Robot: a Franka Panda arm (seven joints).
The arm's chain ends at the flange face. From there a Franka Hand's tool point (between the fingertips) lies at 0.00 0.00 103.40 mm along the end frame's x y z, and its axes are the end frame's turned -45 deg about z.
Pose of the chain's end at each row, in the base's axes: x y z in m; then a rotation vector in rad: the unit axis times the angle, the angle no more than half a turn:
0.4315 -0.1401 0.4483 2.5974 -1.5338 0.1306
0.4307 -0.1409 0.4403 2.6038 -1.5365 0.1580
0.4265 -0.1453 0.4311 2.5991 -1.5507 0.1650
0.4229 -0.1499 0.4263 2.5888 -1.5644 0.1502
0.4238 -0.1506 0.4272 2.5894 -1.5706 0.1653
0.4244 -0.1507 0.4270 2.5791 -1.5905 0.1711
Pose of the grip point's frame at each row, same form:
0.4328 -0.1555 0.3461 2.9655 -0.4201 0.0496
0.4340 -0.1565 0.3381 2.9657 -0.4192 0.0790
0.4303 -0.1608 0.3289 2.9650 -0.4337 0.0874
0.4256 -0.1652 0.3241 2.9642 -0.4506 0.0725
0.4276 -0.1660 0.3250 2.9634 -0.4555 0.0887
0.4285 -0.1661 0.3248 2.9601 -0.4774 0.0951

